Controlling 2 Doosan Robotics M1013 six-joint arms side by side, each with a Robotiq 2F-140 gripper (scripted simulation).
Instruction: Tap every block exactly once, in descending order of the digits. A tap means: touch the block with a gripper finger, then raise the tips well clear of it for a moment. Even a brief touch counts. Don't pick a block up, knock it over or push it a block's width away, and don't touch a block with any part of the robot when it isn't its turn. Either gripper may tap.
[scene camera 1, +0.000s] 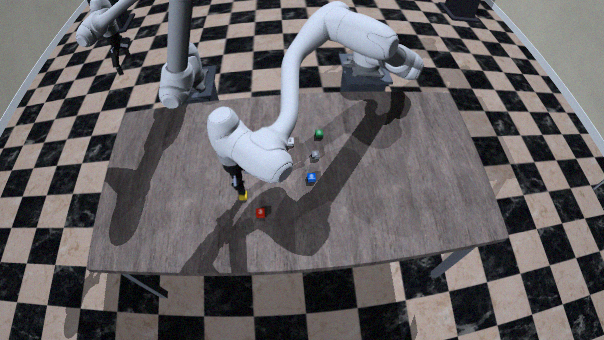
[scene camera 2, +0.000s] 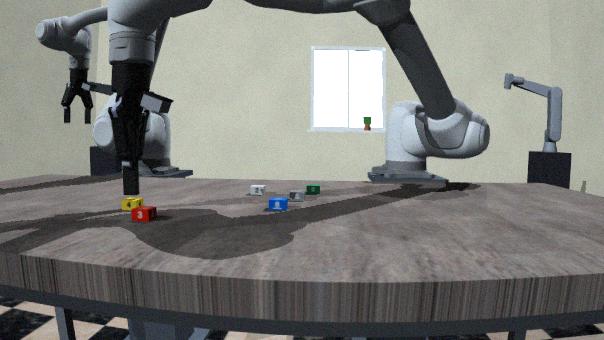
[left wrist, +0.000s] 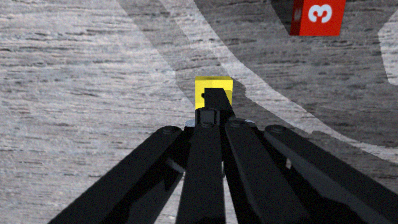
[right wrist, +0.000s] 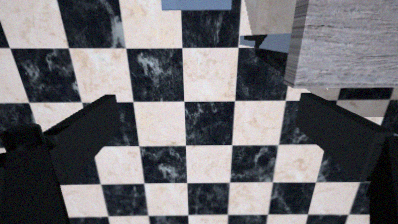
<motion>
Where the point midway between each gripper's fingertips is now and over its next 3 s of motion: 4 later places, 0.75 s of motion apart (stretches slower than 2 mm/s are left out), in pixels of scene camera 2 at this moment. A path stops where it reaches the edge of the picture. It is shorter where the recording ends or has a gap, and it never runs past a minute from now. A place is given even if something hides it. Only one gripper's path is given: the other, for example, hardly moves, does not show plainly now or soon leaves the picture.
My left gripper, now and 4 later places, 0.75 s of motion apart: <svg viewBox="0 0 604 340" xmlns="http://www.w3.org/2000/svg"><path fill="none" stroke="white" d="M131 194L131 197L131 181L130 167L141 193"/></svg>
</motion>
